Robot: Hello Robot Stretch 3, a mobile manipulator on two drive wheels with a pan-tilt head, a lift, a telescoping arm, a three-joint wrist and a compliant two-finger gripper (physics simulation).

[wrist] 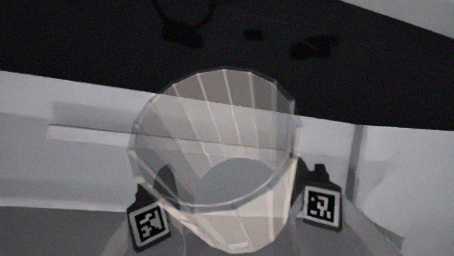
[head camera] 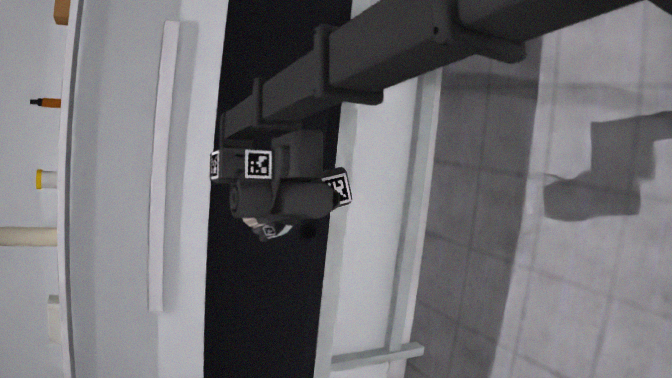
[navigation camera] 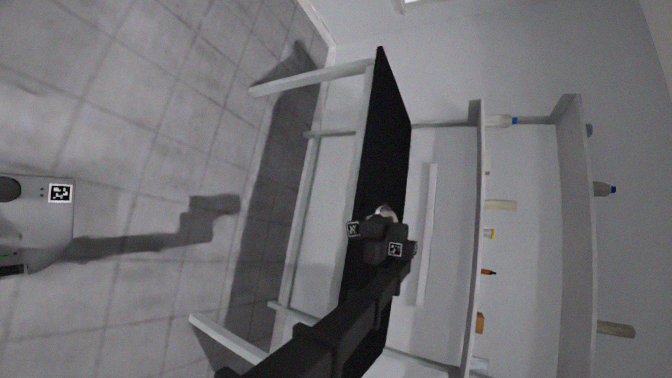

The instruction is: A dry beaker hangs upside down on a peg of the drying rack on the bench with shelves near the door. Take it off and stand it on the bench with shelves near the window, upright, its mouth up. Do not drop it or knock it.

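Places are measured from the robot's base along level axes (x right, y ahead, z up), in centimetres.
Pixels of known places: gripper, fingertip midpoint: (wrist: 231, 178); robot's base at its link origin: (navigation camera: 4, 188).
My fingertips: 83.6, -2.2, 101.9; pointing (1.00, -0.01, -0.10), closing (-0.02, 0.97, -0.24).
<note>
Ahead of a thing's pixels: the offset from my fingertips to its top centre, as dx, dy, dz. "pt": to the spot under its first point. Level surfaces: height alone.
The clear beaker {-4.4, -0.6, +4.1} (head camera: 250, 221) (navigation camera: 386, 212) (wrist: 250, 220) is held between the two fingers of my gripper (wrist: 231, 178). In the wrist view one round end faces the camera and the bench side; the glass is see-through, so I cannot tell for certain which end is the mouth. The wrist hides most of the beaker in the head view. It hangs above the black top of a bench with shelves {dz -10.5} (head camera: 260, 310) (navigation camera: 382, 145) (wrist: 100, 55), apart from it, with dark shadows on the top. The drying rack does not show in these views.
A pale strip (head camera: 160, 200) (navigation camera: 427, 235) (wrist: 90, 136) runs along the wall behind the bench. The lower shelf {dz +33.3} (navigation camera: 472, 300) bears a blue-capped bottle {pt +63.4, +55.0, +43.7} (navigation camera: 499, 120), a yellow-capped jar {pt +51.8, -6.7, +38.4} (head camera: 47, 179) (navigation camera: 488, 233), a small orange bottle {pt +54.7, -26.9, +39.0} (head camera: 50, 103) (navigation camera: 487, 272) and an orange-brown block {pt +38.6, -46.1, +37.2} (head camera: 62, 11) (navigation camera: 480, 322).
</note>
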